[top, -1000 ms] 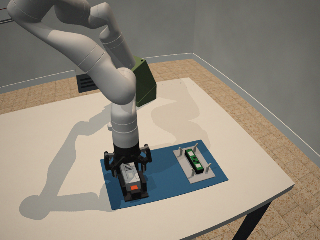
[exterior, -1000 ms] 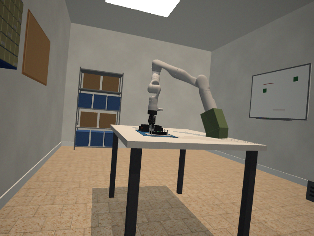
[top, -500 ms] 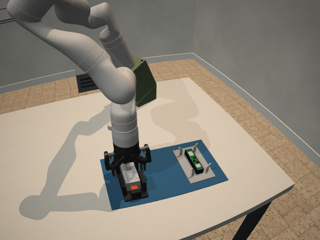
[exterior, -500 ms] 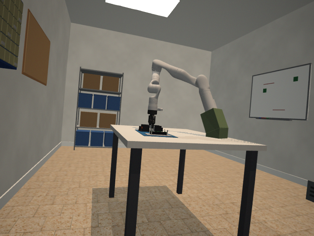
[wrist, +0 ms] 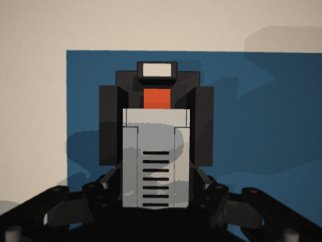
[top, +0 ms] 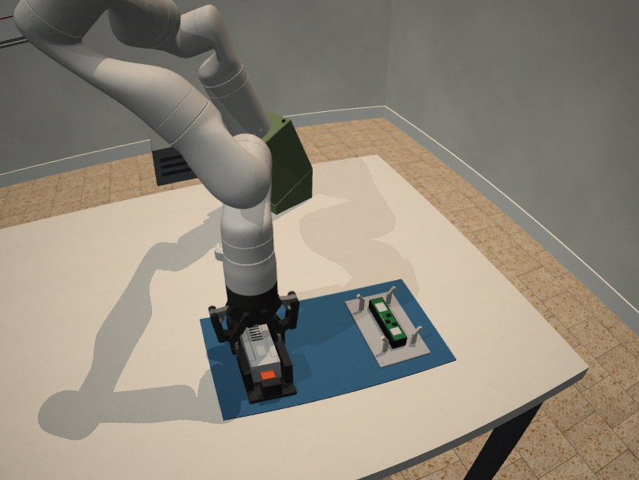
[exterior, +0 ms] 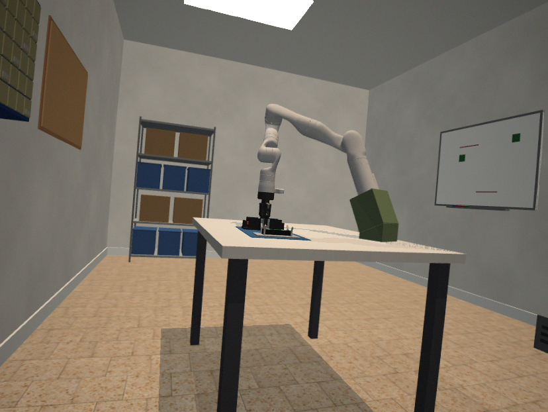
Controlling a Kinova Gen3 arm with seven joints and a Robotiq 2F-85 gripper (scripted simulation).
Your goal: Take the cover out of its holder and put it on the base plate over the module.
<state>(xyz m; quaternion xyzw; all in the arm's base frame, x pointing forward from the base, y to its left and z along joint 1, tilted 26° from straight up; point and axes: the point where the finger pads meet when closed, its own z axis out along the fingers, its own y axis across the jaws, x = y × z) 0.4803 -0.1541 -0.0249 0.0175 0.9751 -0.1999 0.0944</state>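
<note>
Now: the grey cover right at my hand.
</note>
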